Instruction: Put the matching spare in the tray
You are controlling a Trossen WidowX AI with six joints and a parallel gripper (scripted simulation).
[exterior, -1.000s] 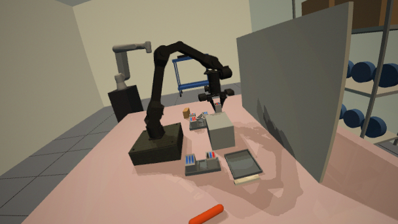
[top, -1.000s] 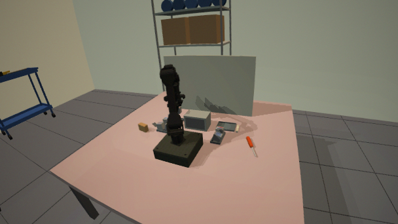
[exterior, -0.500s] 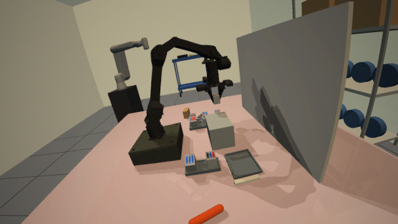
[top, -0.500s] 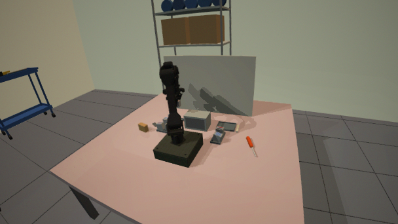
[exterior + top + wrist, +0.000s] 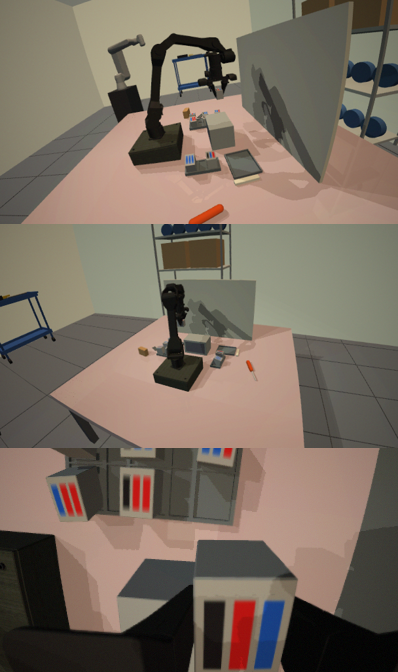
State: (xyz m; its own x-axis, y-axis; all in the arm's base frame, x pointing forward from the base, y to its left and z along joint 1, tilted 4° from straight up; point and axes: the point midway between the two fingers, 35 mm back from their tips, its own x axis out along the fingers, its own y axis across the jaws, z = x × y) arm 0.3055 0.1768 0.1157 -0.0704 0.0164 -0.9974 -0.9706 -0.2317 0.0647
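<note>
My gripper tip is now 60 mm short of the dark flat tray, 320 mm to the left of it and 160 mm above it. Also, from my gripper tip: small brown block 230 mm behind, 190 mm to the left, 140 mm below; upright grey panel 220 mm ahead, 90 mm to the right, 60 mm above; mounted unit 20 mm behind, 120 mm to the right, 120 mm below.
</note>
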